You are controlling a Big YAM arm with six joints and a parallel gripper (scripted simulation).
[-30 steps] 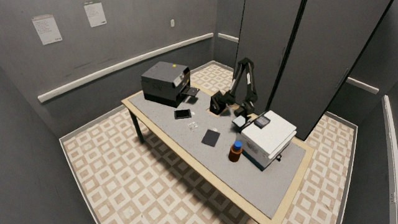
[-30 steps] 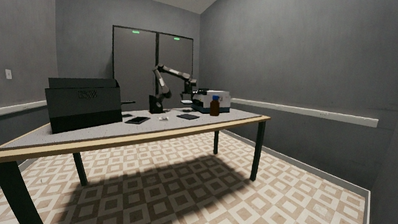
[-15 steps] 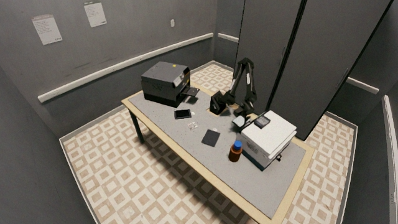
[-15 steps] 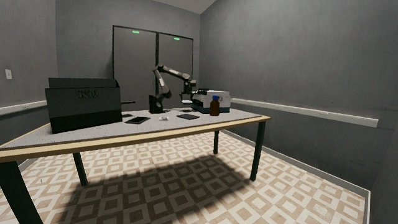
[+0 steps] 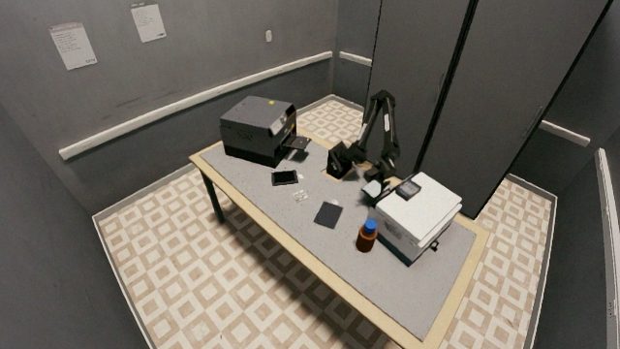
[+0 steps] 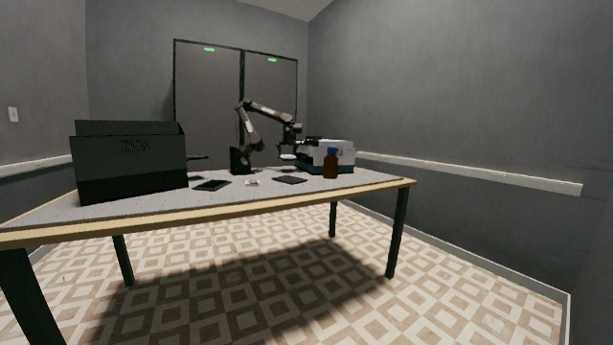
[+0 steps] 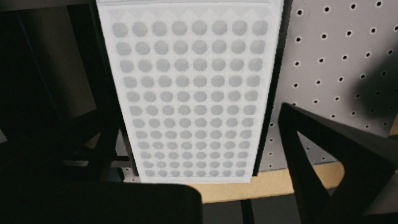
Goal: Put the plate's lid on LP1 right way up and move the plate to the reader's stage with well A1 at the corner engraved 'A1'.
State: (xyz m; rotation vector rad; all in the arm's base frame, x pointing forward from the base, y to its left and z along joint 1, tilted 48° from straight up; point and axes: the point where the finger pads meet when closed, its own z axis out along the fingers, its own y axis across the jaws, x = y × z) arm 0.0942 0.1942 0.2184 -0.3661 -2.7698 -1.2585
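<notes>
Right now the white multi-well plate is 1 cm below my hand. The rest, counted from my hand: LP1 label: 45 cm to the right, 12 cm ahead, 11 cm below; then dark flat pad: 26 cm ahead, 13 cm to the right, 11 cm below; then brown capped bottle: 31 cm ahead, 12 cm to the left.
</notes>
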